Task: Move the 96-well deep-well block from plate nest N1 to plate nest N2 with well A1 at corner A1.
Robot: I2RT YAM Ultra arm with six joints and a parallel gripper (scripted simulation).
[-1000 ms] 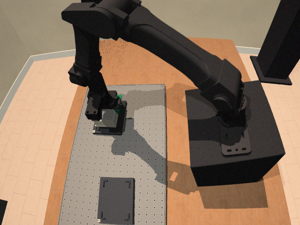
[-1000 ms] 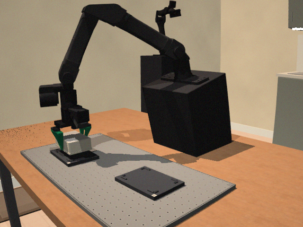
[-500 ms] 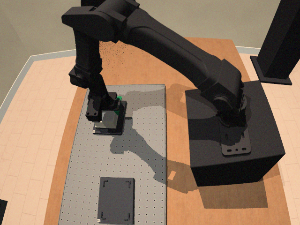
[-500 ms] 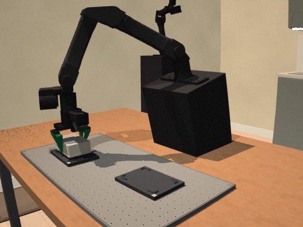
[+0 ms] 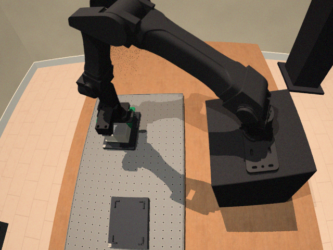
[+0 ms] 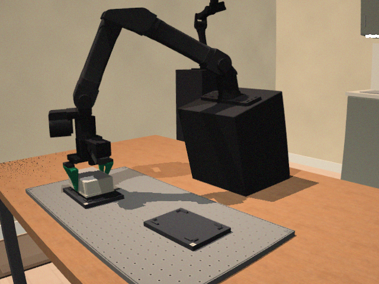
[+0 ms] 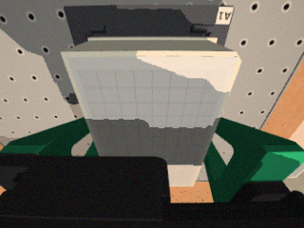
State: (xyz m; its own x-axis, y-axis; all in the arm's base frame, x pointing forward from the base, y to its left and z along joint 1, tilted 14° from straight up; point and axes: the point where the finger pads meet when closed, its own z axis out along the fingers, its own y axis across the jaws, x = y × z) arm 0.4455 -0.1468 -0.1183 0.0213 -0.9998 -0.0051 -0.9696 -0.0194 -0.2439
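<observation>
Now: hand 1 cm below the 96-well deep-well block. Round my hand: nest N1 (8 cm behind, 33 cm to the left, 3 cm below); nest N2 (3 cm below).
</observation>
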